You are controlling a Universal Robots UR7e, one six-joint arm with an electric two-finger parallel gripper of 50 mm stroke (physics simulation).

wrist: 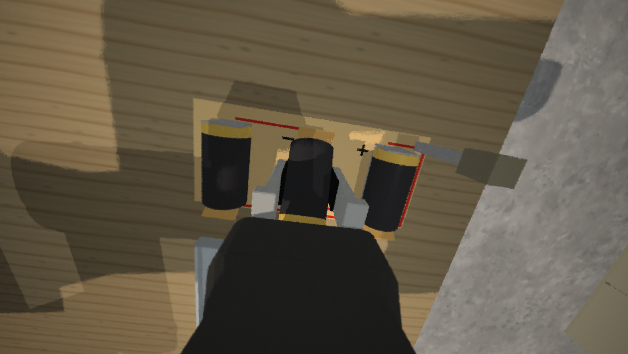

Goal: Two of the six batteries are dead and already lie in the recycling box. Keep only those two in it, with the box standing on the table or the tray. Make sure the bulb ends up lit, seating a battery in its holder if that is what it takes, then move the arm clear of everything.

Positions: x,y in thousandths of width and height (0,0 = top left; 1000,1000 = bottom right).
Labels:
gripper: 490,499
holder board: 434,374
grey tray: 327,702

